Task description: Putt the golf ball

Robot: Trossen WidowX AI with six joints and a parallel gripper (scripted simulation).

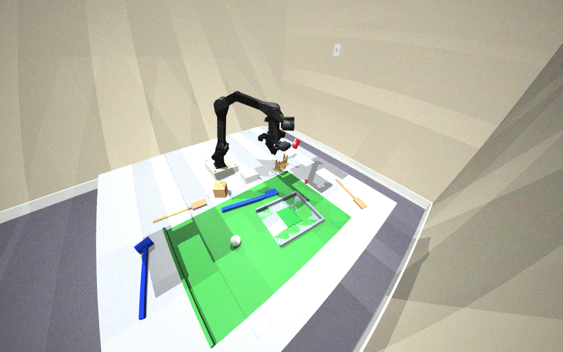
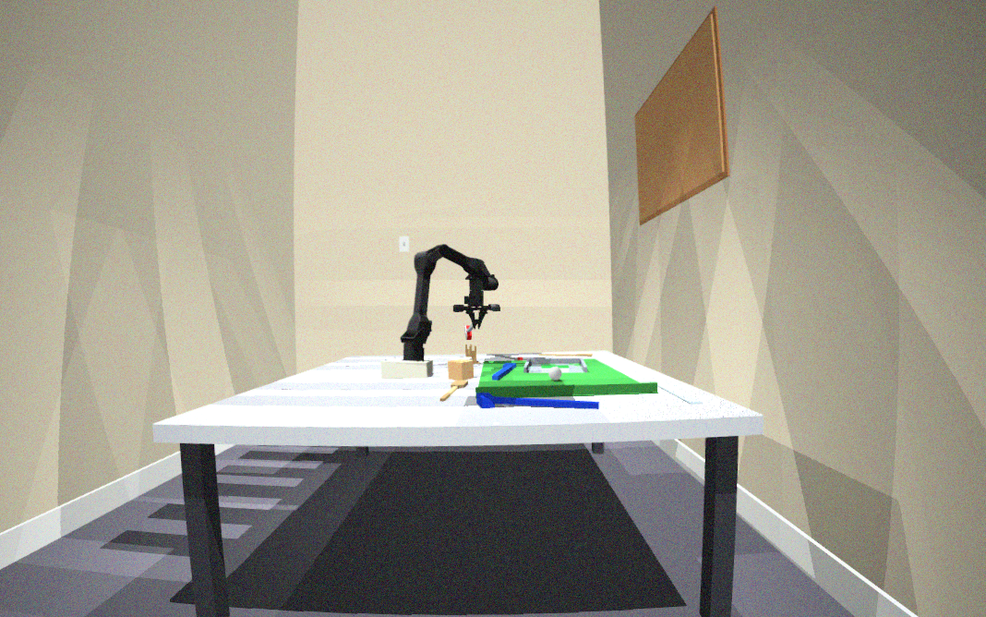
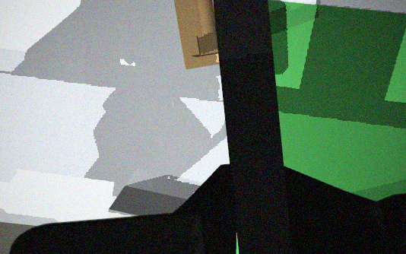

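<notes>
Right now my gripper tip is 33 cm to the left of the wooden cube and 12 cm above it. The rest, counted from my gripper tip: green mat (29 cm ahead, 24 cm to the right, 15 cm below); small red marker (17 cm ahead, 14 cm below, 13 cm to the left); white block (14 cm to the right, 12 cm below, 4 cm behind).
</notes>
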